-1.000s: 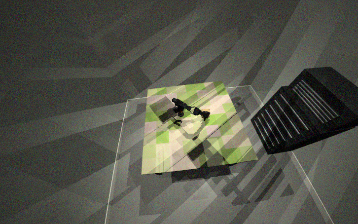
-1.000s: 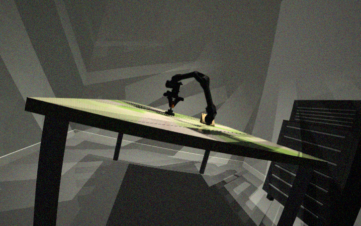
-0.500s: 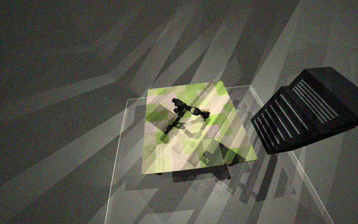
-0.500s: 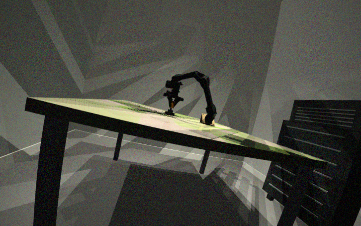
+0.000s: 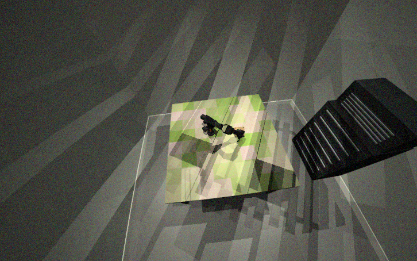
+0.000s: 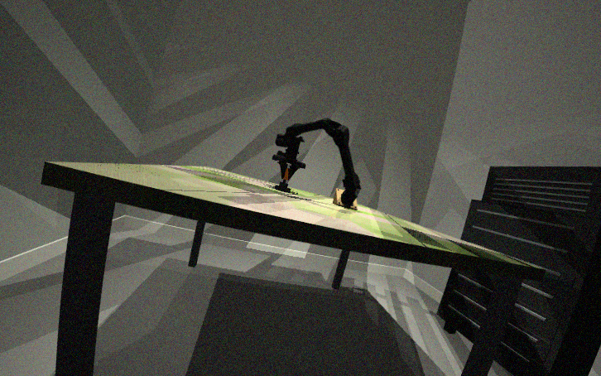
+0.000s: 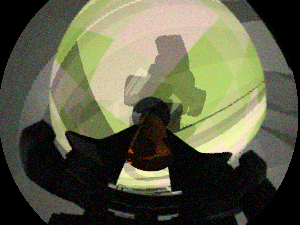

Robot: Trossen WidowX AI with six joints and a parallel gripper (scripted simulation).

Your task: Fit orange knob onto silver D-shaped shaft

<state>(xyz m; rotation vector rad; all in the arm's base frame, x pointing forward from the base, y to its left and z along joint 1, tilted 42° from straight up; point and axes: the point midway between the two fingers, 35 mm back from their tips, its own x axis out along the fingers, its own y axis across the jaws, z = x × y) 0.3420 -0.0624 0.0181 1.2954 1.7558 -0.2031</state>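
My gripper tip is now 4 cm below the orange knob. Round my gripper tip: round dark pedestal 4 cm below.
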